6 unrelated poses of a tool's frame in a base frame.
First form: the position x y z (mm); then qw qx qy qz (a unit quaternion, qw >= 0).
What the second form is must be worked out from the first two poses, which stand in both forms.
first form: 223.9 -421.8 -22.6 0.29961 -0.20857 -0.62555 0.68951
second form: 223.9 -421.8 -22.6 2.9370 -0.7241 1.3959
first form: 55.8 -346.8 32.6 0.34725 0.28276 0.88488 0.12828
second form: 55.8 -346.8 32.6 -2.5398 0.7575 -3.0994
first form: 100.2 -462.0 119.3 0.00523 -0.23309 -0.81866 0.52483
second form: 100.2 -462.0 119.3 -2.7422 -0.2560 2.0535
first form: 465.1 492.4 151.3 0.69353 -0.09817 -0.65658 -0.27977
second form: 465.1 492.4 151.3 -1.6070 -1.0271 -1.3396
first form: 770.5 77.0 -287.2 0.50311 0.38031 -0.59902 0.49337
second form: 770.5 77.0 -287.2 1.7824 -0.2295 1.5779
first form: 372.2 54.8 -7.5 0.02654 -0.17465 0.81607 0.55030
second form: 372.2 54.8 -7.5 2.8182 -0.1495 -1.9794
